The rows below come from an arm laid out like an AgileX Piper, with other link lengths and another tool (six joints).
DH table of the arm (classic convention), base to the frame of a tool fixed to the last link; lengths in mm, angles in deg. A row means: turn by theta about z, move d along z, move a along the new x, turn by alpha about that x. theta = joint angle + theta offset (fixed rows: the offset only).
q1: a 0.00  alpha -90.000  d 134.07  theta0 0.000
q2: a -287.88  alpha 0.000  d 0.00  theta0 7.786
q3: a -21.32  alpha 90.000  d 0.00  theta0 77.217
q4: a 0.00  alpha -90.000  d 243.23  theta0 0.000
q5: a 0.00  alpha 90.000  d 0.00  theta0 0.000
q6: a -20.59  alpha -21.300  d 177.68  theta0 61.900
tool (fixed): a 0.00  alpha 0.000  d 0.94  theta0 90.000
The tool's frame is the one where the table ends.
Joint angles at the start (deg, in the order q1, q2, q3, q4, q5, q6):
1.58 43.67 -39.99 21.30 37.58 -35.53
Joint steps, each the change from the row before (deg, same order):
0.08 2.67 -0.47 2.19 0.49 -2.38
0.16 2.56 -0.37 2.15 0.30 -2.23
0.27 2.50 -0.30 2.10 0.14 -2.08
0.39 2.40 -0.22 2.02 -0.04 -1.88
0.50 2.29 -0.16 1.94 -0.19 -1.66
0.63 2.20 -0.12 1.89 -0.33 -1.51
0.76 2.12 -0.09 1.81 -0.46 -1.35
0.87 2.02 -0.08 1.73 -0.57 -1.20
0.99 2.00 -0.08 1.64 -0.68 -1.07
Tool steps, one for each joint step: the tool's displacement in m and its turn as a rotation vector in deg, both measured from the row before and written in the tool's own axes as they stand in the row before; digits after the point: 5 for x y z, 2 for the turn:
-0.00300 -0.00273 0.01036 2.51 -0.42 0.79
-0.00292 -0.00248 0.01020 2.31 -0.25 0.82
-0.00288 -0.00235 0.01021 2.17 -0.13 0.86
-0.00282 -0.00223 0.01007 1.98 -0.02 0.89
-0.00271 -0.00215 0.00985 1.78 0.06 0.93
-0.00250 -0.00217 0.00975 1.64 0.13 0.91
-0.00236 -0.00222 0.00966 1.51 0.17 0.89
-0.00210 -0.00224 0.00947 1.36 0.20 0.84
-0.00211 -0.00232 0.00956 1.28 0.17 0.80

